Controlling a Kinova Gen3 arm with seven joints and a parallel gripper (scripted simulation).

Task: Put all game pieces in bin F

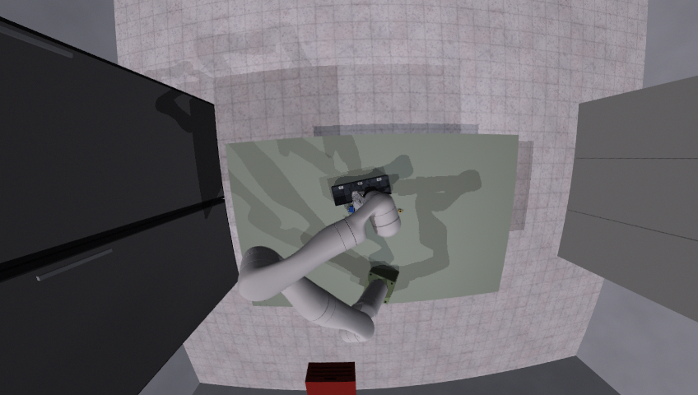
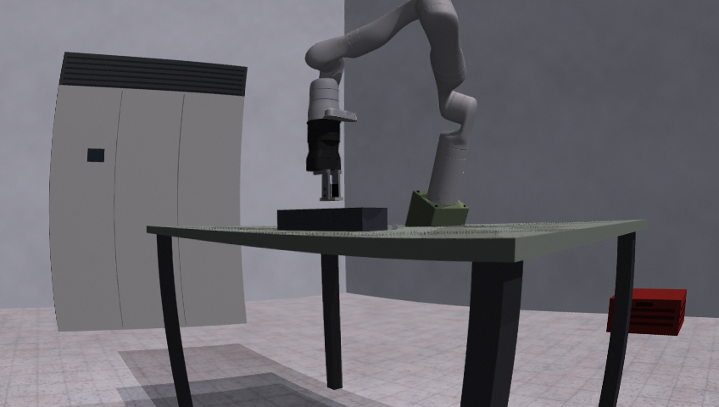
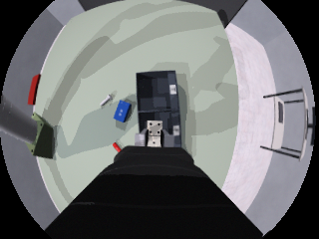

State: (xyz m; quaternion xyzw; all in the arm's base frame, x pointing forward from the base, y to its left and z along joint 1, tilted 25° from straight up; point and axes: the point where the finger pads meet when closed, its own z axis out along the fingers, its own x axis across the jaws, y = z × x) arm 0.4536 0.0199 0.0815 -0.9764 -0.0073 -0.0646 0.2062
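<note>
My gripper is now 60 mm above the black bin row and 10 mm short of it. From my hand the other things lie so: red piece (90 mm behind, 80 mm below, 60 mm to the right); pale tile (10 mm below); blue piece (80 mm below, 80 mm behind, 50 mm to the left).
</note>
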